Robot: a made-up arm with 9 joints. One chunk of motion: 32 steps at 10 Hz.
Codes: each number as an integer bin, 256 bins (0 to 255) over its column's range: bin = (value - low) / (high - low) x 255, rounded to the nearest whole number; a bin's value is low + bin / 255 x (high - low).
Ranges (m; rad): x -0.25..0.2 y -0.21..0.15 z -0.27..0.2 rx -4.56..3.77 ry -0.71..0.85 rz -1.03..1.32
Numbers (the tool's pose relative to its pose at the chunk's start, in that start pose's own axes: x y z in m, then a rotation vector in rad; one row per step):
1: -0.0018 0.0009 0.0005 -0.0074 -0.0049 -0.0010
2: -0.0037 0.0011 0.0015 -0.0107 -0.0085 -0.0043
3: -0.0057 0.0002 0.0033 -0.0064 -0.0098 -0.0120
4: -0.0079 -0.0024 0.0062 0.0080 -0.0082 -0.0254
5: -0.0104 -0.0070 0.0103 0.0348 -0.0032 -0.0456
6: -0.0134 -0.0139 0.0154 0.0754 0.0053 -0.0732
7: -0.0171 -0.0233 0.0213 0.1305 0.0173 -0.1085
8: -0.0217 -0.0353 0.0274 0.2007 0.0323 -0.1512
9: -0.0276 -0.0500 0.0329 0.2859 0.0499 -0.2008
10: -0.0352 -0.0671 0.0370 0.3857 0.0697 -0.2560
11: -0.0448 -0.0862 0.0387 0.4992 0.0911 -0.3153
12: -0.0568 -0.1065 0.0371 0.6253 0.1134 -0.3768
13: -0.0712 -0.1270 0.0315 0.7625 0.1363 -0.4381
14: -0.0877 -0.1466 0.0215 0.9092 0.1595 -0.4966
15: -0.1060 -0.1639 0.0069 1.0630 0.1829 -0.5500
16: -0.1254 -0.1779 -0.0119 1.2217 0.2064 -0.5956
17: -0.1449 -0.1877 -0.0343 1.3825 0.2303 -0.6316
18: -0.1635 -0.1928 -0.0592 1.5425 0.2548 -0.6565
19: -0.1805 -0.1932 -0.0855 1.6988 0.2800 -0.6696
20: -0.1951 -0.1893 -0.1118 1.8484 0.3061 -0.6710
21: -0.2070 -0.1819 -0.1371 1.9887 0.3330 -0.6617
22: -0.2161 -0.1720 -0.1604 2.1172 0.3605 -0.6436
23: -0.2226 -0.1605 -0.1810 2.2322 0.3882 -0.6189
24: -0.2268 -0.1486 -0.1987 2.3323 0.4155 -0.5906
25: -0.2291 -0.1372 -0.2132 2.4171 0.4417 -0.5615
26: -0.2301 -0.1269 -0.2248 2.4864 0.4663 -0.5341
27: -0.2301 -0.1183 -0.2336 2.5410 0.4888 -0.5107
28: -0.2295 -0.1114 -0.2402 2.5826 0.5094 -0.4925
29: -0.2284 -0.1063 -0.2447 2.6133 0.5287 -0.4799
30: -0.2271 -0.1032 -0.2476 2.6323 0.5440 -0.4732
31: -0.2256 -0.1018 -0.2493 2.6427 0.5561 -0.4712
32: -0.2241 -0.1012 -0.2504 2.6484 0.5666 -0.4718
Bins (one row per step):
1: 141 149 147 139 115 112
2: 140 150 147 139 115 111
3: 138 149 148 139 114 110
4: 137 147 150 140 115 109
5: 136 144 152 141 116 107
6: 134 139 155 142 117 104
7: 132 132 158 144 119 100
8: 129 124 161 146 121 95
9: 126 113 164 148 124 90
10: 122 101 167 151 127 84
11: 116 88 167 155 131 78
12: 109 73 167 159 135 71
13: 101 59 164 163 138 64
14: 92 45 158 167 142 58
15: 82 33 150 172 146 52
16: 71 23 140 177 150 47
17: 60 16 128 182 154 43
18: 49 12 114 187 158 41
19: 39 12 100 192 162 39
20: 31 15 86 196 166 39
21: 24 20 72 200 170 40
22: 19 27 59 204 175 42
23: 16 35 48 208 180 45
24: 13 43 39 211 184 48
25: 12 52 31 214 188 51
26: 11 59 25 216 192 54
27: 11 65 20 217 196 56
28: 12 70 16 219 199 58
29: 12 73 14 220 202 60
30: 13 76 12 220 205 60
31: 14 77 11 220 207 61
32: 15 77 11 221 209 61

